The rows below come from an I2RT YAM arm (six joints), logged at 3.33 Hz.
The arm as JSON. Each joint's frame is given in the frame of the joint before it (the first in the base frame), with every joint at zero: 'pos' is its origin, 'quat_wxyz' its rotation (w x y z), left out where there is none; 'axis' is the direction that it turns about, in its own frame. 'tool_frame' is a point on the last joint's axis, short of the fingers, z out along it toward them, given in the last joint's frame.
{
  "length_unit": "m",
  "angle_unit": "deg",
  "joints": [
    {
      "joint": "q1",
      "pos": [
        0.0,
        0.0,
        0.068
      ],
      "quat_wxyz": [
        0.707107,
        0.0,
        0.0,
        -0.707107
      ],
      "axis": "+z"
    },
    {
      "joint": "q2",
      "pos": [
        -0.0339,
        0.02,
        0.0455
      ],
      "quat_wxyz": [
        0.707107,
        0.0,
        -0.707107,
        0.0
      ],
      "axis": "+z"
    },
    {
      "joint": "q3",
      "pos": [
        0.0,
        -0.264,
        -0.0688
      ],
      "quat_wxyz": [
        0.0,
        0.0,
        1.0,
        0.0
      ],
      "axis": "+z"
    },
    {
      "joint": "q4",
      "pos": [
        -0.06,
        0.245,
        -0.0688
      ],
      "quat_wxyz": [
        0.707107,
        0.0,
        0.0,
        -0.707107
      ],
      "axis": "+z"
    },
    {
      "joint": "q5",
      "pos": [
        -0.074,
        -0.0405,
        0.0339
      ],
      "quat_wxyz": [
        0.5,
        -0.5,
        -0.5,
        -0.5
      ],
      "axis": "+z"
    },
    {
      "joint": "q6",
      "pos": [
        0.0,
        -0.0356,
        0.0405
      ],
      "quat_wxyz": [
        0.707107,
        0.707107,
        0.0,
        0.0
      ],
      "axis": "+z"
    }
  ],
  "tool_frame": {
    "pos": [
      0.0,
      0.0,
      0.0
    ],
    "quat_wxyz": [
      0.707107,
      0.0,
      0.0,
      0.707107
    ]
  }
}
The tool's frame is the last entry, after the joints.
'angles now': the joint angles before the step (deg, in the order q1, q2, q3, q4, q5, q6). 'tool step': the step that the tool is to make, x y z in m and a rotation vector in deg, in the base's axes. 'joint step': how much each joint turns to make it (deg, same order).
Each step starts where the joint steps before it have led.
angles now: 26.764 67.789 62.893 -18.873 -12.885 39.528
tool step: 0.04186 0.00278 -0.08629 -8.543 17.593 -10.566
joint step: -2.250 12.852 -3.584 -2.405 6.996 4.525
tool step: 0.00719 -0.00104 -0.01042 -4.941 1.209 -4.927
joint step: -0.002 2.471 0.722 -1.378 6.315 0.567
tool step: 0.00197 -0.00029 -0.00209 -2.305 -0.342 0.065
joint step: -0.021 0.611 0.239 -0.239 1.552 -1.617
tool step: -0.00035 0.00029 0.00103 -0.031 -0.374 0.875
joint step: 0.023 -0.175 -0.022 0.198 -0.458 -0.742
